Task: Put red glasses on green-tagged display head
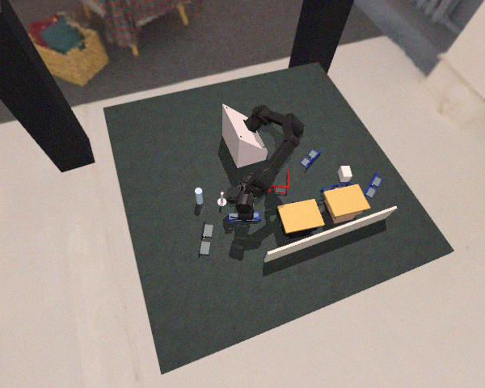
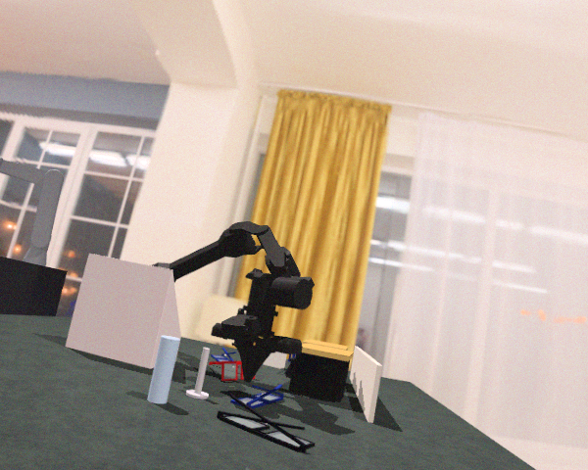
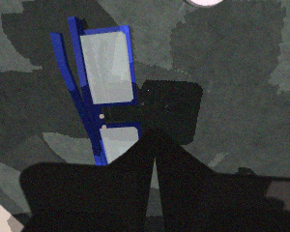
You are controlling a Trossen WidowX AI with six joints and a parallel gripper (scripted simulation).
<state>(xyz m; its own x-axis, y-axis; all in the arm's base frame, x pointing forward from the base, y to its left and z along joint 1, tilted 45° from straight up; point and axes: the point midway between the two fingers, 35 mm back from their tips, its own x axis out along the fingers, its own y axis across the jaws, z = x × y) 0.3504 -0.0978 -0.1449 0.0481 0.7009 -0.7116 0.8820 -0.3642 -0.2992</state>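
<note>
Now: the white peg 70 mm behind my gripper tip and 80 mm to the right of it. Also, from my gripper tip: white cube: 20 mm ahead, 520 mm to the left; then pale blue cylinder: 110 mm behind, 170 mm to the right, 20 mm above; then long white board: 260 mm ahead, 280 mm to the left, 30 mm above.
</note>
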